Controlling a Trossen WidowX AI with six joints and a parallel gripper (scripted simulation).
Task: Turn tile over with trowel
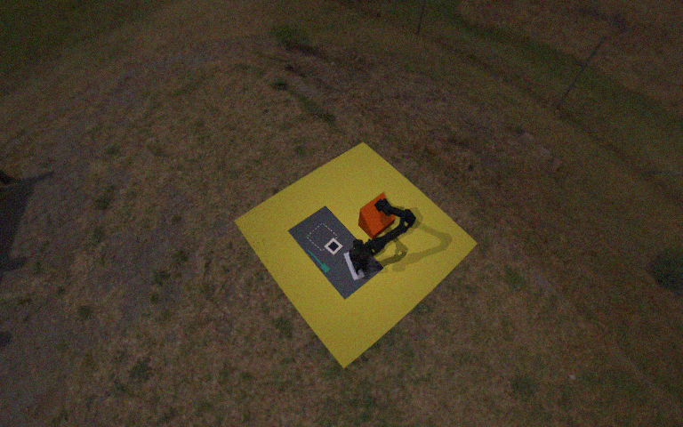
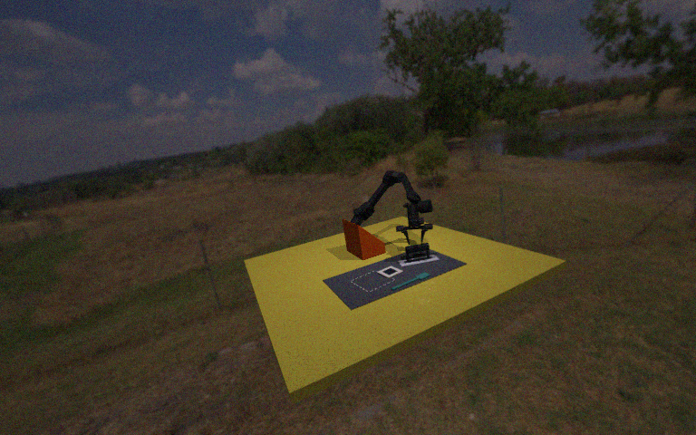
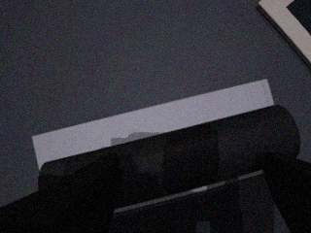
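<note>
My gripper tip is now 6 cm above the trowel, 1 cm to the left of it and 1 cm past it. From my gripper tip the other things lie so: dark grey mat (17 cm to the right, 11 cm below, 1 cm ahead); then teal bar (17 cm to the right, 15 cm ahead, 9 cm below); then tile (19 cm to the right, 9 cm below).
</note>
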